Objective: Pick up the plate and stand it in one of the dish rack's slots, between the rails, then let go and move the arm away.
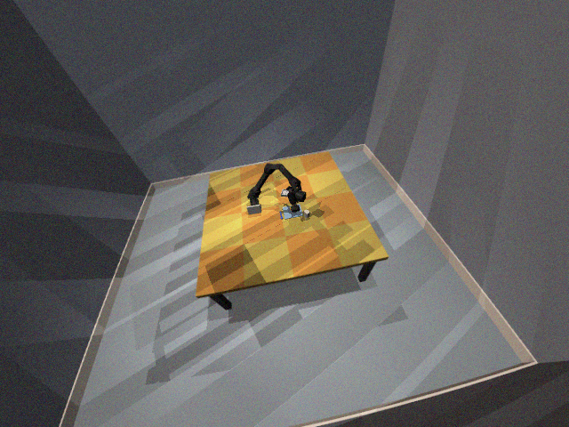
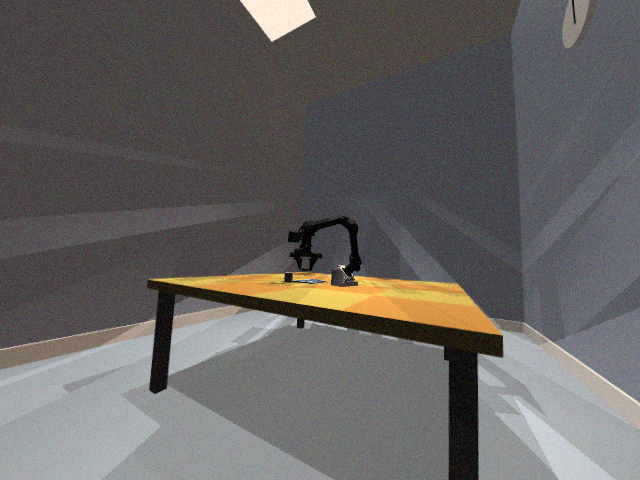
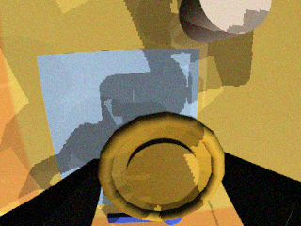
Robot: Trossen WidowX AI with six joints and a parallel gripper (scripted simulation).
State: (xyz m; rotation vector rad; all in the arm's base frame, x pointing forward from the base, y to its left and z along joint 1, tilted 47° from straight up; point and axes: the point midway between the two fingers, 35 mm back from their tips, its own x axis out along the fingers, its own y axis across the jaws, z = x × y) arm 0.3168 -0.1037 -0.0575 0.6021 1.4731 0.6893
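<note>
My gripper tip is now 2 cm past the dish rack, 24 cm to the right of it and 4 cm above it. Round my gripper tip: yellow plate 1 cm above; then light blue mat 1 cm behind, 3 cm to the left, 6 cm below; then white cup 9 cm ahead, 4 cm to the right, 4 cm below.
</note>
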